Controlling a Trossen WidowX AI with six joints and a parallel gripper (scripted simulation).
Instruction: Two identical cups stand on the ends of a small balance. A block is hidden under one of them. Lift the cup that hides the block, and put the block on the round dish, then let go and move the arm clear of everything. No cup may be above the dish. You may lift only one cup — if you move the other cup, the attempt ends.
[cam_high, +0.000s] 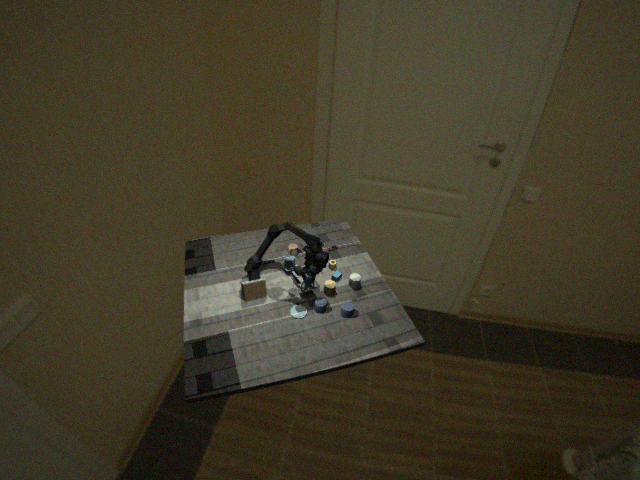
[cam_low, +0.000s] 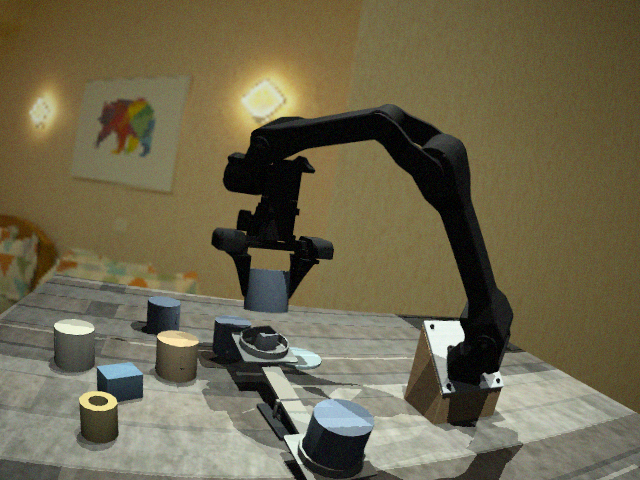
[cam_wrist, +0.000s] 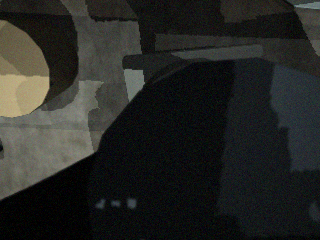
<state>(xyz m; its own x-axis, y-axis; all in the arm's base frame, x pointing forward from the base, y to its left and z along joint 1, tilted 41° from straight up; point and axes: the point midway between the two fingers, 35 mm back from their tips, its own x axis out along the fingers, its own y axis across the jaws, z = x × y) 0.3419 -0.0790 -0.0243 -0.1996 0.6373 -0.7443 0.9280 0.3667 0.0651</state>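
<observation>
Right now my gripper tip is 70 mm above the grey block, 10 mm to the right of it and 10 mm past it. Round my gripper tip: balance beam (130 mm to the left, 110 mm below, 50 mm behind); then pale round dish (150 mm below, 130 mm to the right, 80 mm behind); then balance (130 mm to the left, 130 mm below, 40 mm behind).
</observation>
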